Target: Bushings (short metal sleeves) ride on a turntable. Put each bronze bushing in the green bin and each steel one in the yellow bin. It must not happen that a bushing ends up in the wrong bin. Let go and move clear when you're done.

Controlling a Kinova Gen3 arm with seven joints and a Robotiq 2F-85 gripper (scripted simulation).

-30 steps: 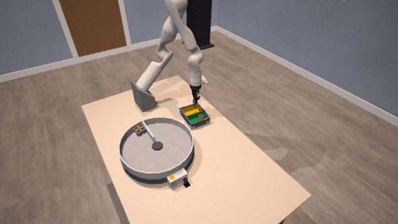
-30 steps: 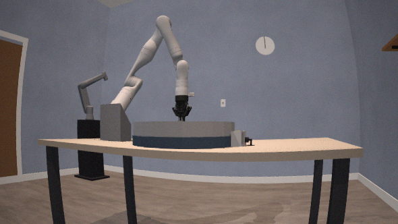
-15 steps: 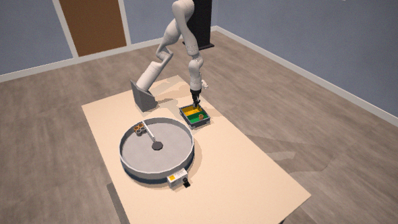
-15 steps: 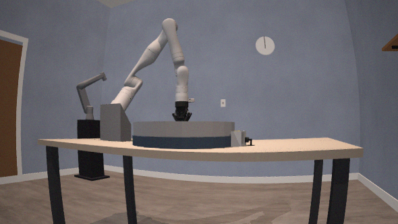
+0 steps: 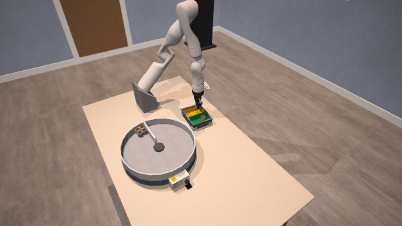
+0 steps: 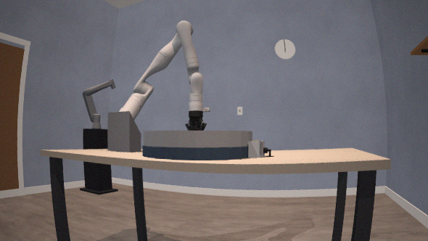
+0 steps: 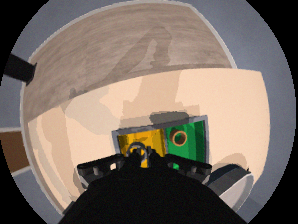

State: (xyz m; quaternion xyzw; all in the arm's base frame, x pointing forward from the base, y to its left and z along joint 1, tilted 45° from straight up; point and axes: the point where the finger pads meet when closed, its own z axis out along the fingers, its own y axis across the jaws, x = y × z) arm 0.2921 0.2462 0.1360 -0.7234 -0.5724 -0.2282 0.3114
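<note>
Right now my hand is 5 cm above the bin, 4 cm to the left of it and 4 cm short of it. The rest, counted from my hand: grey turntable: 38 cm to the right, 18 cm ahead, 2 cm below.
</note>
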